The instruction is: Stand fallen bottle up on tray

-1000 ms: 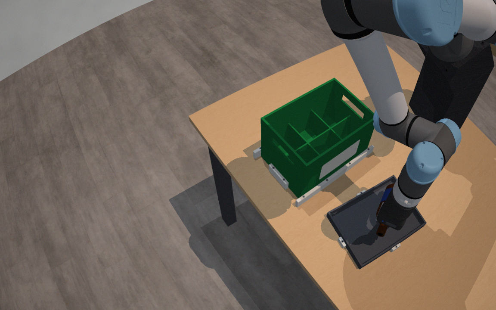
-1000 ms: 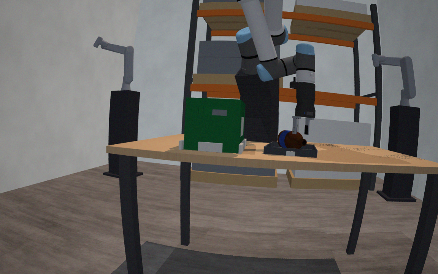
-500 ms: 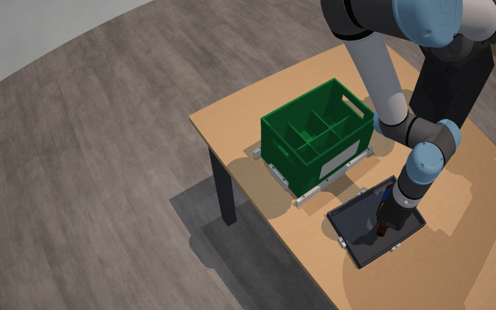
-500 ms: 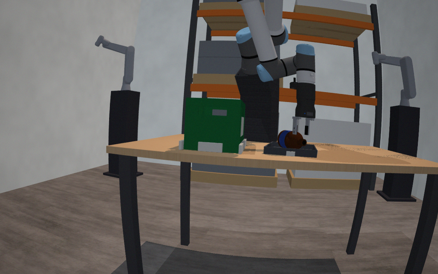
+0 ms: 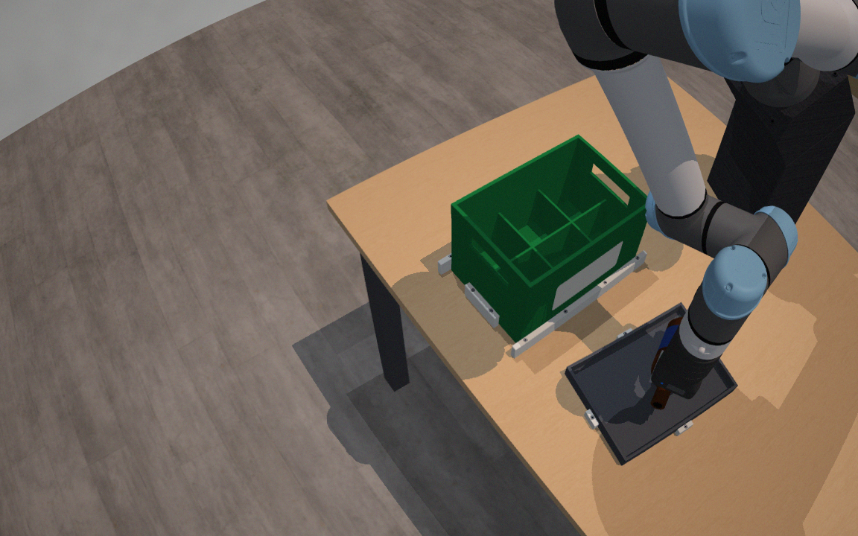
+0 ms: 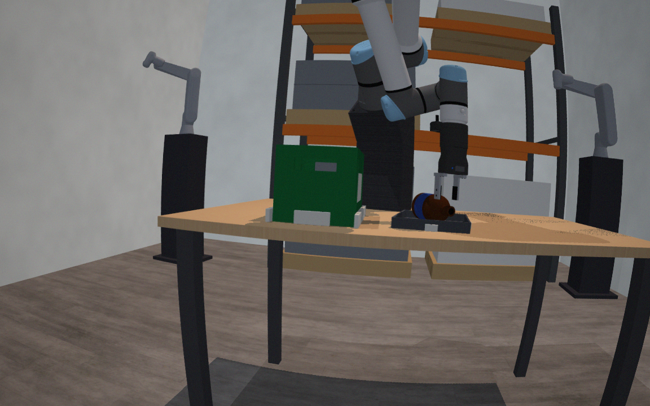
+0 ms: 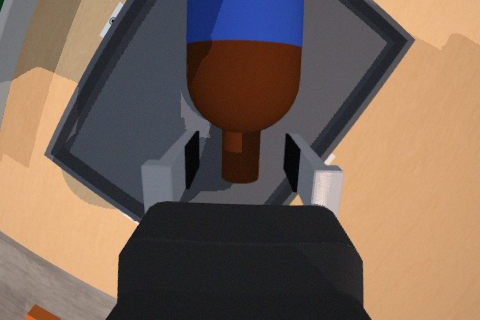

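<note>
The brown bottle is 4 cm below my hand, 4 cm behind it and 3 cm to the right of it. The rest, counted from my hand: green crate 32 cm to the right, 2 cm ahead; then dark grey tray 7 cm below, 3 cm to the right, 1 cm behind.
</note>
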